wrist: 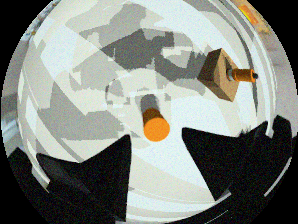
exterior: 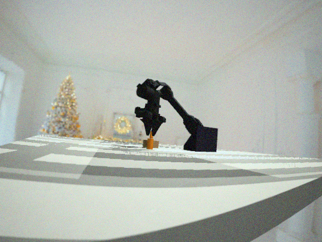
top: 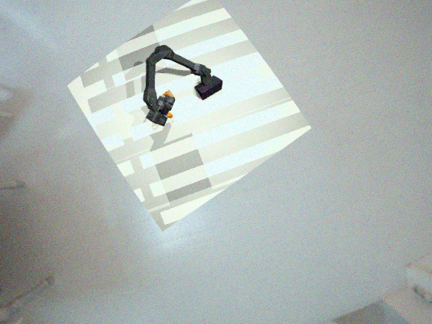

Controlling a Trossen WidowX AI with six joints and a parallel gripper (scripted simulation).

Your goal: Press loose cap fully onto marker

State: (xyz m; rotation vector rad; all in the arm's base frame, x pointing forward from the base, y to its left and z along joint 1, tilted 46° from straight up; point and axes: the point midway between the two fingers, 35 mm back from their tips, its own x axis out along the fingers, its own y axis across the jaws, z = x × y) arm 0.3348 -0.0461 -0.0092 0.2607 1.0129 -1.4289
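Now: the orange cap 4 cm below my gripper tip. From my gripper tip the other things lie so: holder block: 8 cm behind, 11 cm to the right, 4 cm below.
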